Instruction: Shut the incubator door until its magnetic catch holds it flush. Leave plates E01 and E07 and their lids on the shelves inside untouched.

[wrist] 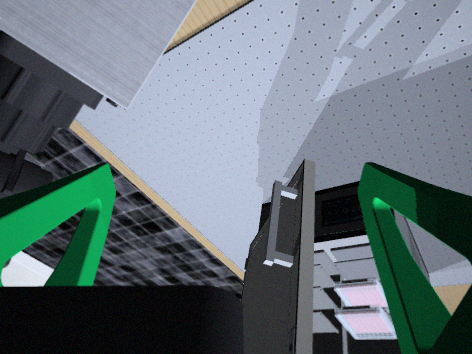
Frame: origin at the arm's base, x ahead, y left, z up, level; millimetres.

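Where they show: gripper, fingertip midpoint: [236, 177]; arm's base, link origin: [50, 62].
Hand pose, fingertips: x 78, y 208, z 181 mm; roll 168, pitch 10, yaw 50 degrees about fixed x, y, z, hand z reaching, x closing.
Note:
Each offset is from my fingertips to the top centre of the thing. "spot": to the spot under its first point. Level surfaces: height alone.
The incubator door @(spot: dx +295, dy -151, dz -170 mm) [308, 250] stands open, seen nearly edge-on right of the middle in the wrist view, with its bar handle @(spot: dx +271, dy -197, dz -210 mm) [273, 225] on the face turned to the left. Right of the door the incubator's inside shows below its dark display panel @(spot: dx +516, dy -206, dz -399 mm) [341, 214]. Two lidded plates with pink contents, an upper one @(dx +611, dy -210, dz -240 mm) [359, 295] and a lower one @(dx +611, dy -210, dz -187 mm) [365, 322], lie on the shelves; their labels cannot be read. My gripper [236, 177] is open and empty, its green fingers wide apart. The door's edge and handle show between the fingers, and the right finger hides part of the incubator.
A perforated grey-white surface @(dz -485 mm) [200, 130] with a wooden edge [150, 194] spans the view behind the door. A brushed metal slab [100, 40] and dark ribbed equipment [40, 100] are at the upper left. A dark tiled surface [145, 240] shows at the left.

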